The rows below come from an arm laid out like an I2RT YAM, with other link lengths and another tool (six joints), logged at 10 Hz.
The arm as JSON. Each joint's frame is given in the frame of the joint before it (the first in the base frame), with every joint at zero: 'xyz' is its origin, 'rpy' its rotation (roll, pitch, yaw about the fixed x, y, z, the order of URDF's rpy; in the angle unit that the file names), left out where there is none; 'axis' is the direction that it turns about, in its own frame. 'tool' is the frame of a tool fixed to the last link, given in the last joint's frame.
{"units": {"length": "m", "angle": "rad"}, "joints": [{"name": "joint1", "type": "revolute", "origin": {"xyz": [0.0, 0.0, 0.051]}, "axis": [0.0, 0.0, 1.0]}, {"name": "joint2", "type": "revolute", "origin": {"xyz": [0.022, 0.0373, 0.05]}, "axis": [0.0, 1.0, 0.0]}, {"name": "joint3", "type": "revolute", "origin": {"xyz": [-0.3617, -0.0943, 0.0]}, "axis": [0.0, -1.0, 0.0]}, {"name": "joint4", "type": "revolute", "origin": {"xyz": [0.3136, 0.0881, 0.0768]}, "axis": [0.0, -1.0, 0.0]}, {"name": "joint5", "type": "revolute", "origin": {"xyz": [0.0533, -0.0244, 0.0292]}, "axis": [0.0, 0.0, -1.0]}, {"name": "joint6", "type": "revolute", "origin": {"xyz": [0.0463, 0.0, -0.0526]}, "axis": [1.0, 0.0, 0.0]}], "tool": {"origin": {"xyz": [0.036, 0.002, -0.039], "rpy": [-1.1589, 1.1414, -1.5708]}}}
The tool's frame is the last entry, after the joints.
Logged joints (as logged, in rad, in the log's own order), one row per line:
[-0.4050 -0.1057 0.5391 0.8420 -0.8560 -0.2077]
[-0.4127 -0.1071 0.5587 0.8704 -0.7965 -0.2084]
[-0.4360 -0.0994 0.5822 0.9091 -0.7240 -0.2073]
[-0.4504 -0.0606 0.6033 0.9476 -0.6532 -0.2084]
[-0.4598 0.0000 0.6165 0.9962 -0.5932 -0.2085]
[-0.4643 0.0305 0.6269 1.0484 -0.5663 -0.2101]
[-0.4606 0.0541 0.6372 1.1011 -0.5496 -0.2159]
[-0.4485 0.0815 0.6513 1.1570 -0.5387 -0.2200]
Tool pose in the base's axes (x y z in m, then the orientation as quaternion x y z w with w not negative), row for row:
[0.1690 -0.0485 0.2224 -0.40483 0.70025 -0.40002 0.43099]
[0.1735 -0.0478 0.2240 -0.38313 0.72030 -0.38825 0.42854]
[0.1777 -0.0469 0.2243 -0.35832 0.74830 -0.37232 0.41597]
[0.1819 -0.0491 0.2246 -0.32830 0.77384 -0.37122 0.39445]
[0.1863 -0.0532 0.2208 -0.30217 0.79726 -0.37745 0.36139]
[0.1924 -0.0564 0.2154 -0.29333 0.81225 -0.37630 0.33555]
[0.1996 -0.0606 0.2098 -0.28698 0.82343 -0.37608 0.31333]
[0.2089 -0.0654 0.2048 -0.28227 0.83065 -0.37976 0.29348]
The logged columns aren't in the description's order. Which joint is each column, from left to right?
Columns, left to right: joint4, joint5, joint3, joint2, joint6, joint1.
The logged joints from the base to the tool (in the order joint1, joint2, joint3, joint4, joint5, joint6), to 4 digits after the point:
[-0.2077 0.8420 0.5391 -0.4050 -0.1057 -0.8560]
[-0.2084 0.8704 0.5587 -0.4127 -0.1071 -0.7965]
[-0.2073 0.9091 0.5822 -0.4360 -0.0994 -0.7240]
[-0.2084 0.9476 0.6033 -0.4504 -0.0606 -0.6532]
[-0.2085 0.9962 0.6165 -0.4598 0.0000 -0.5932]
[-0.2101 1.0484 0.6269 -0.4643 0.0305 -0.5663]
[-0.2159 1.1011 0.6372 -0.4606 0.0541 -0.5496]
[-0.2200 1.1570 0.6513 -0.4485 0.0815 -0.5387]

